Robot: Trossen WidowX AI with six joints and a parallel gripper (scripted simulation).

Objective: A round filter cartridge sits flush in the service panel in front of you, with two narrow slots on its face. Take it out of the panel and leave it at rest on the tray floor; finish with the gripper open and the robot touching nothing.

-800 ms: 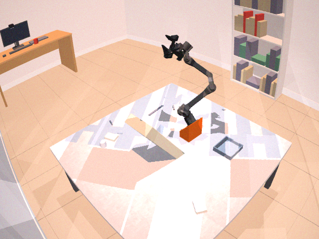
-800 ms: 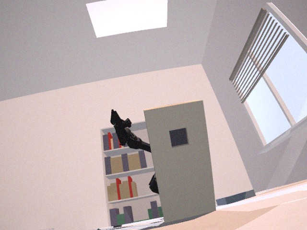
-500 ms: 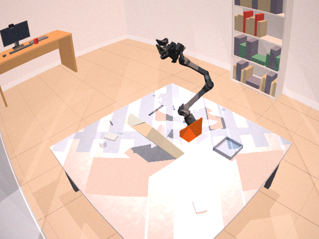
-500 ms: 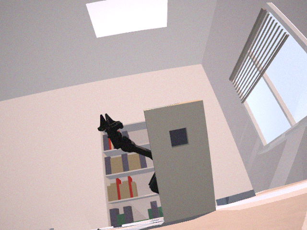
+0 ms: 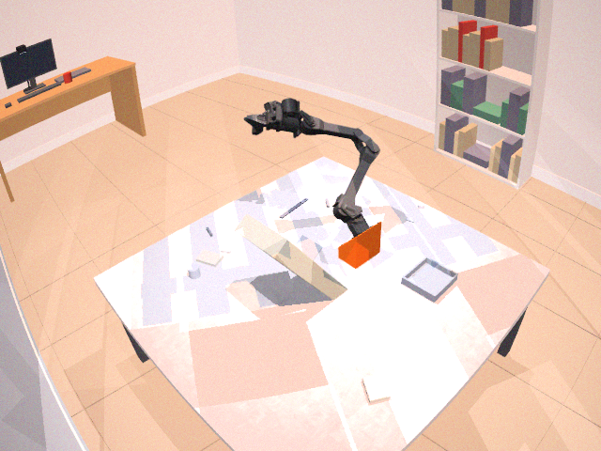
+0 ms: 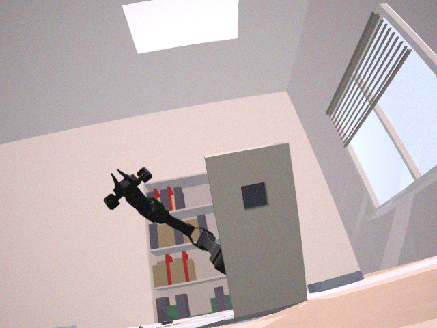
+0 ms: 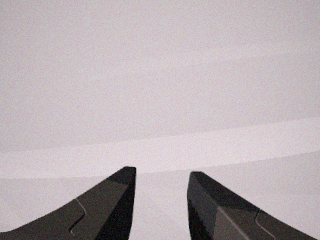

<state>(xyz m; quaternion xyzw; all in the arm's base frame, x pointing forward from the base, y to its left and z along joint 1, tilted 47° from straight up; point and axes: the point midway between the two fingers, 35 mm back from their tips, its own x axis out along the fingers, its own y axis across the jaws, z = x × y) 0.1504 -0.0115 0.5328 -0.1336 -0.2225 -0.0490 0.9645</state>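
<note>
My gripper tip is 230 mm short of the round filter cartridge, 370 mm to the right of it and 240 mm above it. Also, from my gripper tip: beige service panel: 180 mm ahead, 380 mm to the left, 310 mm below; blue-grey tray: 160 mm behind, 690 mm to the left, 480 mm below.
</note>
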